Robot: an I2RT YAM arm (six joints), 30 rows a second.
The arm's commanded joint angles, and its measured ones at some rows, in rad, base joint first. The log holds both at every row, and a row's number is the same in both.
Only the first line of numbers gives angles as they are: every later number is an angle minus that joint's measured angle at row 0.
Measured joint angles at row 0:
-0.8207 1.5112 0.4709 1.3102 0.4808 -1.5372
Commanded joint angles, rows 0 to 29:
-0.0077 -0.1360 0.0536 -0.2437 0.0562 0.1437
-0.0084 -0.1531 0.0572 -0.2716 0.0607 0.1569
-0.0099 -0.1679 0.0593 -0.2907 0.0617 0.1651
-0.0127 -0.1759 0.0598 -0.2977 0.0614 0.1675
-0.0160 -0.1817 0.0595 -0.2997 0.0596 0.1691
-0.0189 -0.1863 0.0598 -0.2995 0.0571 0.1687
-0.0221 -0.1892 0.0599 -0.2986 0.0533 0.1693
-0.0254 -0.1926 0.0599 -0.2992 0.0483 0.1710
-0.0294 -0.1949 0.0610 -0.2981 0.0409 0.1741
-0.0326 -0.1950 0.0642 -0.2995 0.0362 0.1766
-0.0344 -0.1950 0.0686 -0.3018 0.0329 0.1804
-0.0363 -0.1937 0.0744 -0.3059 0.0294 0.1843
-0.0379 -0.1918 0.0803 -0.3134 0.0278 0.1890
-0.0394 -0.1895 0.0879 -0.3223 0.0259 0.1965
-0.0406 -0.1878 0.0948 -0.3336 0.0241 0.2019
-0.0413 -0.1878 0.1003 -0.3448 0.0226 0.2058
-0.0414 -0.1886 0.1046 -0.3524 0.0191 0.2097
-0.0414 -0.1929 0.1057 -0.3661 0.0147 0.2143
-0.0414 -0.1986 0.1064 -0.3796 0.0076 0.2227
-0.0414 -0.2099 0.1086 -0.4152 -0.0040 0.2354
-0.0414 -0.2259 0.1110 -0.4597 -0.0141 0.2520
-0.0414 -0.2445 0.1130 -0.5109 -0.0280 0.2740
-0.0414 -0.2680 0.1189 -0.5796 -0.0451 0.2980
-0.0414 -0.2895 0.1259 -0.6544 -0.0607 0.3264
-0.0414 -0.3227 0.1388 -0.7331 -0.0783 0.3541
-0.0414 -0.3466 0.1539 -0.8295 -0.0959 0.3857
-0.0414 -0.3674 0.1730 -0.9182 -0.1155 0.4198
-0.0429 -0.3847 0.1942 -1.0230 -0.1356 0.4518
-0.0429 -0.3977 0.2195 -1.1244 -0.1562 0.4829
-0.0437 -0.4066 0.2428 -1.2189 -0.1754 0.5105
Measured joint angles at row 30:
-0.0393 -0.3349 0.1316 -0.8355 -0.0774 0.3479
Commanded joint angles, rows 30 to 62:
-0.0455 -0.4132 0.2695 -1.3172 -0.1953 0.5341
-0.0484 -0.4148 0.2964 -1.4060 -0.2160 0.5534
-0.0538 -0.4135 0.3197 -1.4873 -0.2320 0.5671
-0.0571 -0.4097 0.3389 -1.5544 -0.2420 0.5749
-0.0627 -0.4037 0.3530 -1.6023 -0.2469 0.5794
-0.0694 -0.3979 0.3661 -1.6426 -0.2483 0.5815
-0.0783 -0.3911 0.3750 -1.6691 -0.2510 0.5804
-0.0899 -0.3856 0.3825 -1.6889 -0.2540 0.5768
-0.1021 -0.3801 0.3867 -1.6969 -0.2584 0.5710
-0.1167 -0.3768 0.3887 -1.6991 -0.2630 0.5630
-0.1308 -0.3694 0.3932 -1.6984 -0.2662 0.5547
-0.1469 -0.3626 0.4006 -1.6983 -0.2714 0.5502
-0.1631 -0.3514 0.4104 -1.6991 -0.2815 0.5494
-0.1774 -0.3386 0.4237 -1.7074 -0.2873 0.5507
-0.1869 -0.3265 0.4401 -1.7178 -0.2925 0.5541
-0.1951 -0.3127 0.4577 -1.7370 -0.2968 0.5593
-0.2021 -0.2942 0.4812 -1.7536 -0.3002 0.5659
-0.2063 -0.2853 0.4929 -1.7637 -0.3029 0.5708
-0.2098 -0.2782 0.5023 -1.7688 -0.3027 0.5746
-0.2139 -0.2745 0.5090 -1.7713 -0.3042 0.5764
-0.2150 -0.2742 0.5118 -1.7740 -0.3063 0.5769
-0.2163 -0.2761 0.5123 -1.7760 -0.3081 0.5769
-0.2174 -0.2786 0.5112 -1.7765 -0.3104 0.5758
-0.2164 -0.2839 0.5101 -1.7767 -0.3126 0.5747
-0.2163 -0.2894 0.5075 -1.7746 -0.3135 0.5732
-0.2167 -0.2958 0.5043 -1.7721 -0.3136 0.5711
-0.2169 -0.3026 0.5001 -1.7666 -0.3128 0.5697
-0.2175 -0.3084 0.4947 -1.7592 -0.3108 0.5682
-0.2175 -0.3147 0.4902 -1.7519 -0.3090 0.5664
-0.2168 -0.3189 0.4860 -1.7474 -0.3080 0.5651
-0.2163 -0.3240 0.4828 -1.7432 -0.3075 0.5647
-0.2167 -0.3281 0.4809 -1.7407 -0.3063 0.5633
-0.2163 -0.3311 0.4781 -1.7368 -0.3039 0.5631
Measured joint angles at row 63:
-0.2106 -0.2743 0.4574 -1.8036 -0.3070 0.5559
